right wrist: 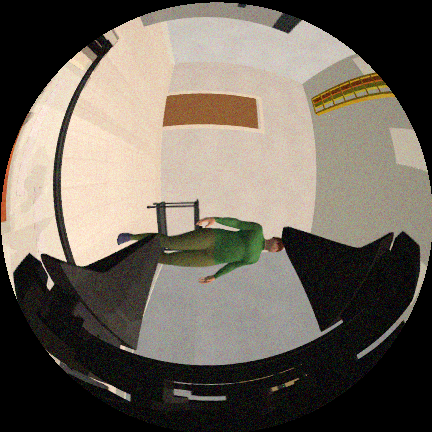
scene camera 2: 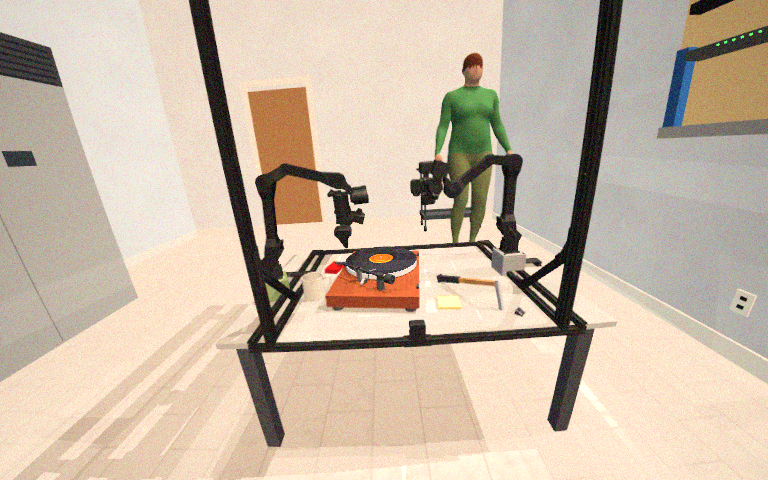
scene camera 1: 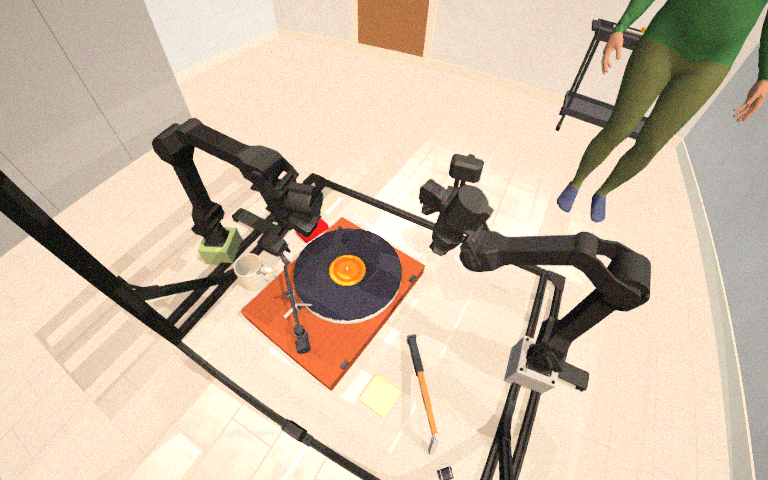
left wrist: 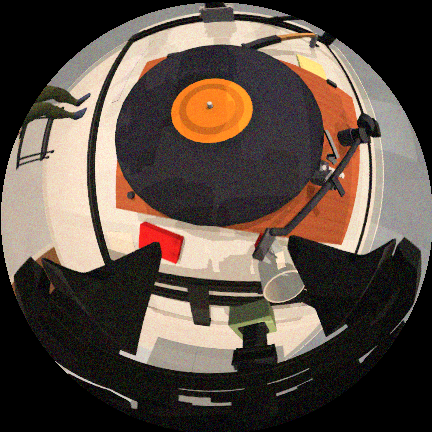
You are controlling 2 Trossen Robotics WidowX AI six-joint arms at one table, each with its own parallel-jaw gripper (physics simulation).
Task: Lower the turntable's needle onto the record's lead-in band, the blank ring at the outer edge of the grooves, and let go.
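Pixels of known places: left gripper, fingertip midpoint: (scene camera 2: 347,242) (scene camera 1: 298,238) (left wrist: 226,246); right gripper, fingertip midpoint: (right wrist: 222,237); left arm's base at its link origin: (scene camera 1: 216,238) (left wrist: 253,329); right arm's base at its link origin: (scene camera 2: 509,250) (scene camera 1: 540,360).
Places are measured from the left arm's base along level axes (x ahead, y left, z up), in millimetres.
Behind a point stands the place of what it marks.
Observation:
The record (scene camera 1: 373,294) {z 15, x 503, y -167 mm} (scene camera 2: 404,263) {z 15, x 480, y -198 mm} (left wrist: 215,175) {z 15, x 343, y -63 mm} lies on the orange turntable (scene camera 1: 334,356) {z -13, x 417, y -329 mm} (scene camera 2: 373,300) {z -28, x 287, y -320 mm} (left wrist: 320,225) {z -13, x 212, y -184 mm}. The dark tonearm (scene camera 1: 295,314) {z 41, x 316, y -249 mm} (left wrist: 306,205) {z 38, x 276, y -144 mm} is off the record, along its side; its headshell (left wrist: 265,246) {z 35, x 248, y -84 mm} sticks out past the base edge near the mug. The needle tip is too small to make out. My left gripper (scene camera 1: 275,243) (scene camera 2: 343,236) {z 100, x 298, y -60 mm} (left wrist: 226,246) {z 100, x 298, y -60 mm} is open and empty, pointing down above the headshell end; in the left wrist view the headshell shows between the fingertips, nearer the right-hand one. My right gripper (right wrist: 222,237) {z 307, x 705, y -1 mm} is open and empty, raised to the right of the turntable.
A pale mug (scene camera 1: 248,270) {z -62, x 108, y -71 mm} (scene camera 2: 312,285) {z -11, x 125, y -133 mm} (left wrist: 283,285) {z -32, x 99, y -95 mm} stands close beside the turntable, under the headshell end. A red block (scene camera 1: 314,230) {z -57, x 289, y 98 mm} (scene camera 2: 334,267) {z -58, x 268, y 91 mm} (left wrist: 162,242) {z -58, x 275, y 98 mm} lies by its back left edge. A hammer (scene camera 1: 425,393) {z -9, x 636, y -407 mm} (scene camera 2: 476,280) {z -6, x 636, y -429 mm} and yellow notes (scene camera 1: 380,396) {z -67, x 534, y -407 mm} (scene camera 2: 449,302) {z -67, x 531, y -414 mm} lie at the right.

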